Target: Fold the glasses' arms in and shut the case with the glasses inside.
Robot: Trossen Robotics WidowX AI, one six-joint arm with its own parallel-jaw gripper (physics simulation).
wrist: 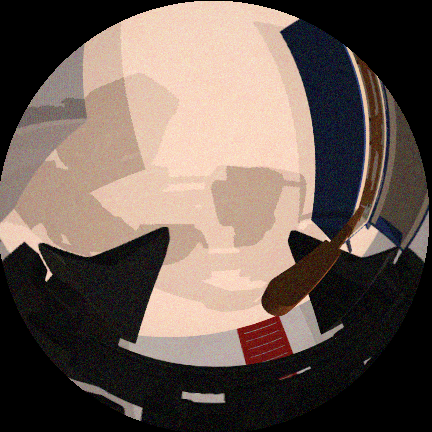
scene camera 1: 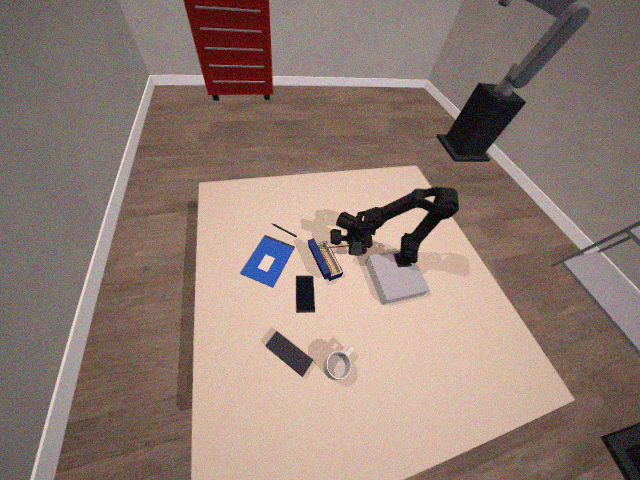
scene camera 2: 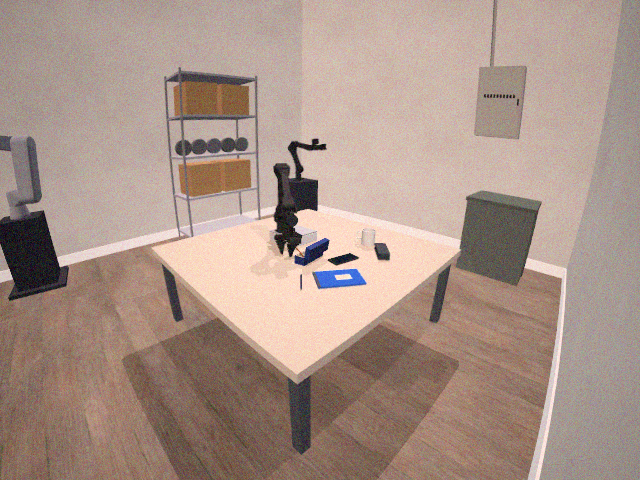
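Seen in the pictures: gripper, fingertip midpoint: (wrist: 232,235) (scene camera 1: 344,244) (scene camera 2: 286,255); arm's base at its link origin: (scene camera 1: 402,260) (scene camera 2: 281,230).
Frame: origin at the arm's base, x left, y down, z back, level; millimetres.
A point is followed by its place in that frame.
Note:
The blue glasses case (scene camera 1: 336,273) {x 25, y 17, z -299 mm} (scene camera 2: 301,260) {x -126, y 33, z -353 mm} (wrist: 335,125) {x -50, y 37, z -288 mm} stands open on the table, its lid (scene camera 1: 318,258) {x -24, y -36, z -372 mm} (scene camera 2: 316,250) {x -62, y -13, z -387 mm} raised on the side away from the arm's base. The brown glasses (wrist: 375,130) lie inside. One glasses' arm (scene camera 1: 337,246) (scene camera 2: 299,251) (wrist: 302,277) sticks out over the case's side, towards my gripper. The state of the other arm is too hard to tell. My gripper (scene camera 1: 346,243) {x -128, y 50, z -226 mm} (scene camera 2: 286,253) {x -128, y 50, z -226 mm} (wrist: 232,235) {x -128, y 50, z -226 mm} is open and empty beside the case. In the wrist view the jutting arm passes in front of the right finger, not between the fingertips.
A grey box (scene camera 1: 398,279) {x 86, y 1, z -50 mm} (scene camera 2: 308,236) {x 93, y 18, z -135 mm} lies near the arm's base. A blue notebook (scene camera 1: 255,272) {x -30, y 51, z -624 mm} (scene camera 2: 328,281) {x -148, y 51, z -568 mm}, a pen (scene camera 1: 284,229) {x -236, y 50, z -491 mm} (scene camera 2: 300,282) {x -246, y 51, z -501 mm} and a black phone (scene camera 1: 305,293) {x 82, y 51, z -432 mm} (scene camera 2: 343,258) {x 77, y 51, z -435 mm} lie around the case. A dark block (scene camera 1: 288,353) {x 293, y 24, z -518 mm} (scene camera 2: 382,251) {x 253, y 24, z -545 mm} and a mug (scene camera 1: 338,365) {x 352, y 51, z -351 mm} (scene camera 2: 368,237) {x 322, y 5, z -390 mm} are farther off.

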